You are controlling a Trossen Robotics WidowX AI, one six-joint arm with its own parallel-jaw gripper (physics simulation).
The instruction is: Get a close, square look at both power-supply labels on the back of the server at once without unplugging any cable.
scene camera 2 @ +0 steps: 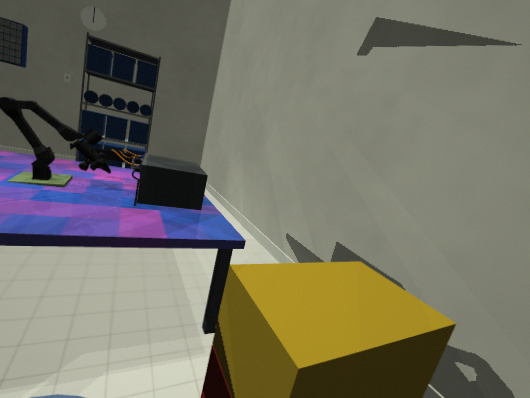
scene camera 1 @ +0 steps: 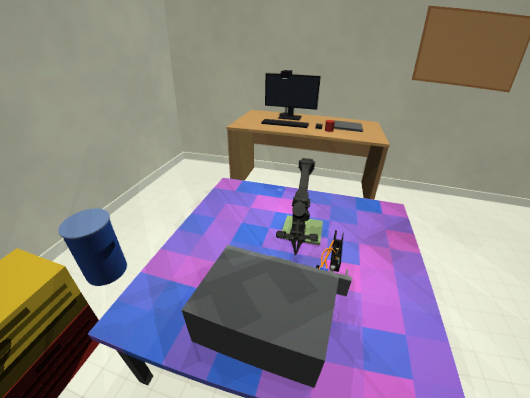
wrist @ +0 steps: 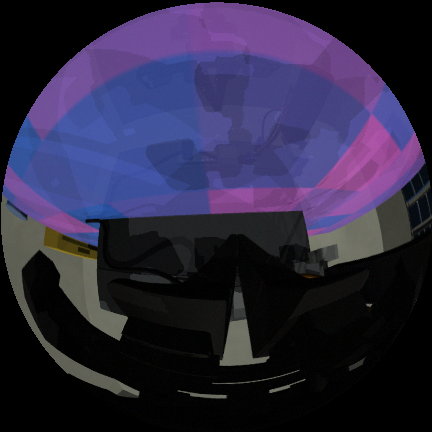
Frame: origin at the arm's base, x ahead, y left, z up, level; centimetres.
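Where they show: gripper, fingertip midpoint: (scene camera 2: pixel 110 172) (scene camera 1: pixel 295 255) (wrist: pixel 235 239); arm's base at its link origin: (scene camera 2: pixel 41 178).
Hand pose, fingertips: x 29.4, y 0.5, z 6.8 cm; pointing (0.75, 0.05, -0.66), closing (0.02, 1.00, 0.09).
Observation:
Each offset is from my fingertips to the centre of the thing. "spot": to the spot under its first point. Level surfaces: height alone.
The server (scene camera 1: pixel 263 308) (scene camera 2: pixel 170 185) is a dark grey box on the checkered purple and blue table {dz -7.9 cm} (scene camera 1: pixel 402 316) (scene camera 2: pixel 145 225). Orange cables {spot: dz +6.9, dx +5.7, dy +12.4 cm} (scene camera 1: pixel 324 257) (scene camera 2: pixel 125 155) run from its back right corner to a small black bracket {spot: dz +10.8, dx +4.2, dy +17.0 cm} (scene camera 1: pixel 338 249). My gripper (scene camera 1: pixel 296 250) (scene camera 2: pixel 106 170) (wrist: pixel 235 240) is shut and empty. It points down and toward the server's back face, just behind the top edge. In the wrist view the server's back {spot: dz -3.7, dx +14.1, dy -11.7 cm} (wrist: pixel 160 238) shows as a dark block behind the fingers. I cannot make out any label there.
The arm stands on a green base pad (scene camera 1: pixel 314 227). A blue bin (scene camera 1: pixel 94 246) stands on the floor at the left. A wooden desk (scene camera 1: pixel 307 136) with a monitor is at the back. A yellow box (scene camera 2: pixel 334 316) and a shelf rack (scene camera 2: pixel 124 47) stand off the table.

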